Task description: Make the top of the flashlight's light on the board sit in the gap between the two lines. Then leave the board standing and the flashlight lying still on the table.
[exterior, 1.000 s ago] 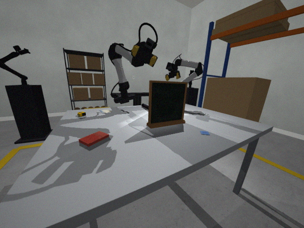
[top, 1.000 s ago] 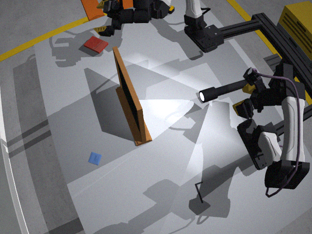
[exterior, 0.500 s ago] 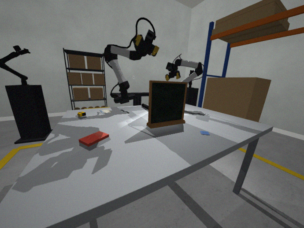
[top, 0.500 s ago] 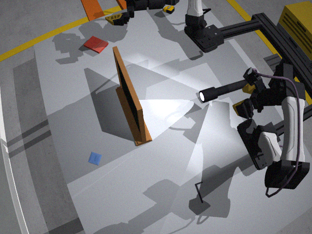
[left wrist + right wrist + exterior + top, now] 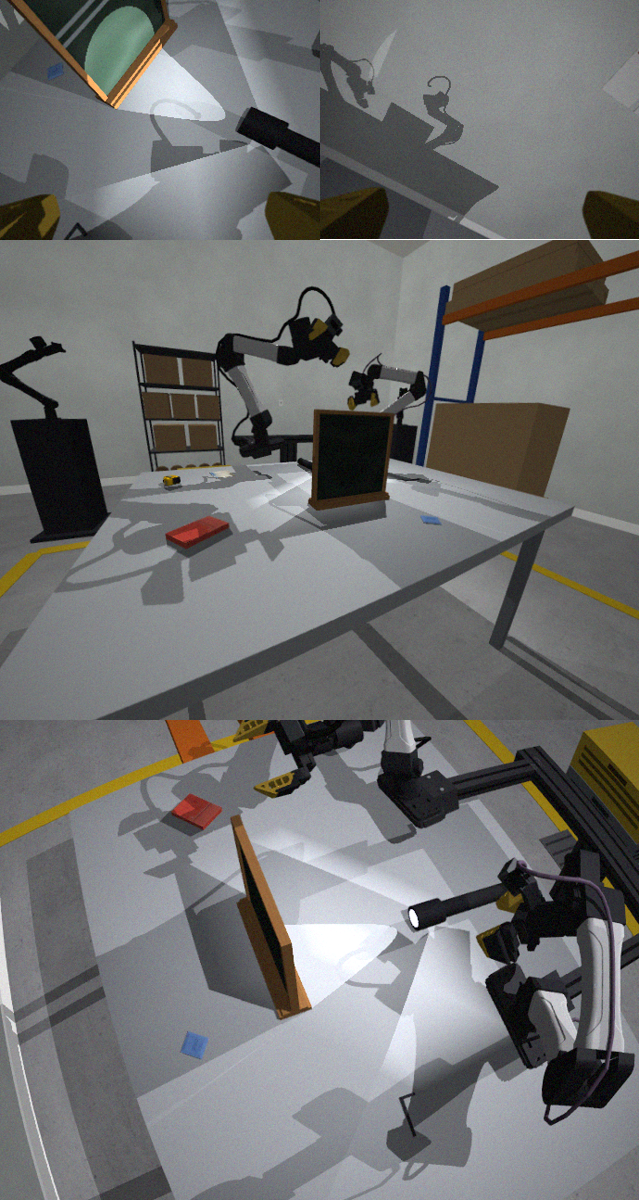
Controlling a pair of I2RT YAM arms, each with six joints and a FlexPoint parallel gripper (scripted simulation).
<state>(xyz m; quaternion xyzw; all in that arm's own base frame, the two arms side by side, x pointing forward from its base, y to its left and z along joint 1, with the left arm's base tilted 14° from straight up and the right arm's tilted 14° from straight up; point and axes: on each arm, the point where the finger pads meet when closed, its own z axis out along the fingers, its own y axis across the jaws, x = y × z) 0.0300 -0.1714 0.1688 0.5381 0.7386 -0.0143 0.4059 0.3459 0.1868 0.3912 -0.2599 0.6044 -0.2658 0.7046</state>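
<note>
Right now the black flashlight is 42 cm behind my right hand, 10 cm to the left of it and 48 cm below it. Round my right hand: black hex key: 14 cm behind, 49 cm to the left, 50 cm below; then board: 2 cm ahead, 8 cm to the left, 35 cm below; then yellow tape measure: 37 cm behind, 55 cm to the right, 49 cm below.
</note>
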